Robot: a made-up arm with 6 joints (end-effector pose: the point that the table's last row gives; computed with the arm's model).
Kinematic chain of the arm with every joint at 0, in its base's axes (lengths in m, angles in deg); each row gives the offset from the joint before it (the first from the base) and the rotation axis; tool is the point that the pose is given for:
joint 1: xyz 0 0 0.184 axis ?
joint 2: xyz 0 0.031 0 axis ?
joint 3: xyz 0 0 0.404 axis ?
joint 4: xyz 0 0 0.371 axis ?
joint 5: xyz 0 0 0 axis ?
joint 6: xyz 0 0 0.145 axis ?
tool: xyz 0 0 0
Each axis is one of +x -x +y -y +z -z.
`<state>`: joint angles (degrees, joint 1 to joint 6).
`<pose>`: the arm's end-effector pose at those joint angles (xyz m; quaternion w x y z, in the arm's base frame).
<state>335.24 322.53 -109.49 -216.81 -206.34 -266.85</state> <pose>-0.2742 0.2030 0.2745 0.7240 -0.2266 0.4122 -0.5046</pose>
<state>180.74 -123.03 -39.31 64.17 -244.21 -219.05</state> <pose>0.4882 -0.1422 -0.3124 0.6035 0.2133 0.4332 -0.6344</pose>
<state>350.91 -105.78 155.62 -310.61 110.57 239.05</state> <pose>-0.0649 0.1462 0.2130 0.3920 -0.8599 0.3266 0.0121</pose>
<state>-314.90 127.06 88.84 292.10 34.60 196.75</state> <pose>0.0390 -0.0250 -0.4385 0.2406 0.5200 0.7073 -0.4140</pose>
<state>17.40 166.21 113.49 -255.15 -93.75 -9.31</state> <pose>-0.2096 -0.1798 -0.1109 0.0240 -0.2310 0.5711 -0.7874</pose>
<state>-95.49 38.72 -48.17 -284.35 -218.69 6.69</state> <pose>0.0960 -0.2428 0.7572 0.3385 0.1885 0.9147 -0.1148</pose>
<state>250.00 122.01 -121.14 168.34 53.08 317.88</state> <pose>-0.0296 -0.2404 0.4296 0.8888 -0.3374 0.2826 0.1274</pose>
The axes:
joint 1: +z
joint 2: +y
joint 3: +y
joint 4: +z
joint 5: +y
joint 6: +z

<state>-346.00 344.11 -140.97 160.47 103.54 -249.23</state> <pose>-0.1362 0.0466 0.2104 0.6339 -0.5568 0.5122 -0.1605</pose>
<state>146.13 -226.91 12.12 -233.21 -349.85 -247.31</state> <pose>-0.5275 0.2921 -0.5052 0.3247 -0.6654 -0.6567 0.1431</pose>
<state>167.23 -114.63 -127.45 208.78 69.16 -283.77</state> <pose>-0.0527 0.0470 -0.0773 0.7585 -0.4572 -0.1113 0.4509</pose>
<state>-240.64 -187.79 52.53 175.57 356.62 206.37</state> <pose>0.1277 -0.2888 -0.5766 0.1331 0.6867 -0.6019 0.3853</pose>
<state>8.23 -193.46 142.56 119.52 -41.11 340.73</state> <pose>-0.2390 -0.0871 0.1304 0.4310 0.0145 -0.3694 0.8231</pose>
